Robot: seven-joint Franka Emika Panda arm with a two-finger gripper.
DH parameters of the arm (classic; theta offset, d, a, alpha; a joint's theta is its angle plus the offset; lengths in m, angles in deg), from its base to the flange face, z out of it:
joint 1: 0 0.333 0 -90
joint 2: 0 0 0 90
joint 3: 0 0.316 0.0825 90
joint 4: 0 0 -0.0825 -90
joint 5: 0 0.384 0 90
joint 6: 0 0 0.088 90
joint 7: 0 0.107 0 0
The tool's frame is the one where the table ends.
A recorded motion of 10 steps. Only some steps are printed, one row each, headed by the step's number.
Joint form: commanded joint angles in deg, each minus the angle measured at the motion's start. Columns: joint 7, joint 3, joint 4, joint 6, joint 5, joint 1, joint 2.
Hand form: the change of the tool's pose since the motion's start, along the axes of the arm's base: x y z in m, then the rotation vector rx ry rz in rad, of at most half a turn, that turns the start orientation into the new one. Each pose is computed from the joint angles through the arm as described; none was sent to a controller.
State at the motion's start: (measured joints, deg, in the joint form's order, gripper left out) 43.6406 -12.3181 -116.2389 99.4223 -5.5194 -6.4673 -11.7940
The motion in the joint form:
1: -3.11 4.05 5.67 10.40 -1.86 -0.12 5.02
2: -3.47 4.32 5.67 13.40 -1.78 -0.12 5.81
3: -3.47 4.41 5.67 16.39 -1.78 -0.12 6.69
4: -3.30 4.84 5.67 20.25 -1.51 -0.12 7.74
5: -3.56 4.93 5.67 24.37 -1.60 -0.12 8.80
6: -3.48 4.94 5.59 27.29 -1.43 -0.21 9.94
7: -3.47 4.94 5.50 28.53 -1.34 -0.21 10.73
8: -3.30 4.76 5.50 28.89 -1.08 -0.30 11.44
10: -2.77 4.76 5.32 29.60 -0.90 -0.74 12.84
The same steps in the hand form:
1: 0.0582 0.0221 0.0210 -0.1061 -0.1683 0.1410
2: 0.0669 0.0238 0.0190 -0.1171 -0.2050 0.1561
3: 0.0751 0.0239 0.0160 -0.1288 -0.2399 0.1624
4: 0.0860 0.0273 0.0132 -0.1394 -0.2885 0.1709
5: 0.0959 0.0274 0.0108 -0.1569 -0.3386 0.1840
6: 0.1035 0.0261 0.0046 -0.1640 -0.3676 0.1846
7: 0.1076 0.0258 -0.0016 -0.1652 -0.3739 0.1860
8: 0.1097 0.0230 -0.0081 -0.1612 -0.3690 0.1771
10: 0.1135 0.0183 -0.0225 -0.1565 -0.3551 0.1608

